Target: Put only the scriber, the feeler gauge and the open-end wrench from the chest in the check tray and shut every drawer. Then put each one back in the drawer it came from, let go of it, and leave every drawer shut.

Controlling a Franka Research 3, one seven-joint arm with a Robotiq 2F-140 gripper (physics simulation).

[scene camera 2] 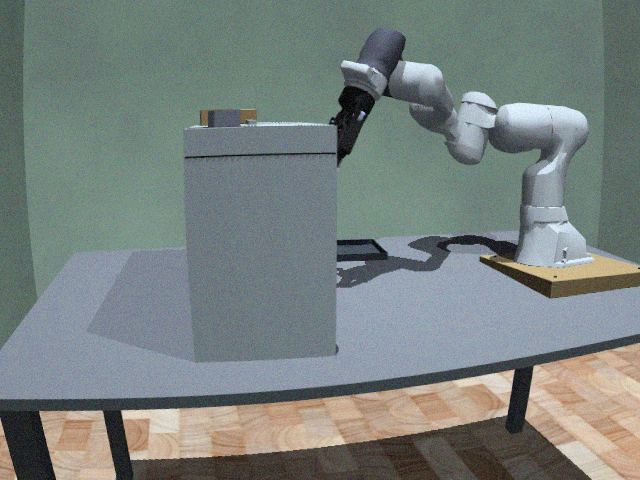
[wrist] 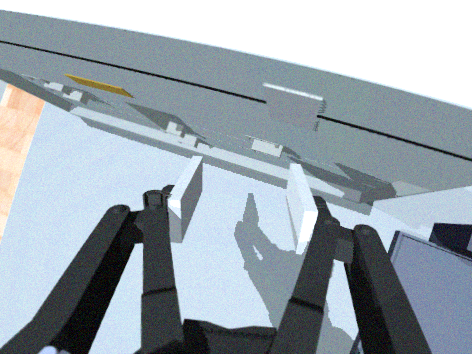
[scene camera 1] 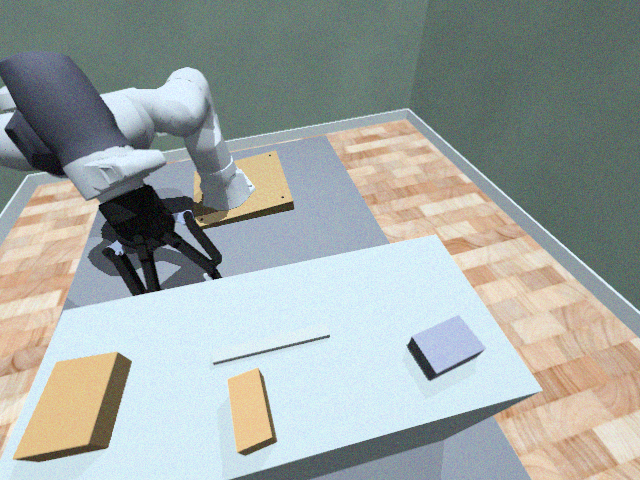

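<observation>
The grey chest [scene camera 1: 361,289] [scene camera 2: 263,248] [wrist: 200,65] stands on the table. Its front shows steeply from above in the wrist view, with a pale handle [wrist: 294,105] near the top and smaller handles lower down. No drawer is seen standing out. My gripper [scene camera 1: 180,284] [scene camera 2: 341,157] [wrist: 245,177] is partly open and empty, tilted down close in front of the chest's upper front. The black-rimmed check tray [scene camera 2: 361,257] lies on the table before the chest; part of it shows at the right of the wrist view, with no tool in that part. The scriber, feeler gauge and open-end wrench do not show.
On the chest top lie a large orange block [scene camera 1: 72,405], a smaller orange block [scene camera 1: 251,410], a thin pale strip [scene camera 1: 271,347] and a purple-grey block [scene camera 1: 447,345]. A yellow strip [wrist: 100,85] juts from the chest front. A dark block [wrist: 452,237] shows beyond the tray.
</observation>
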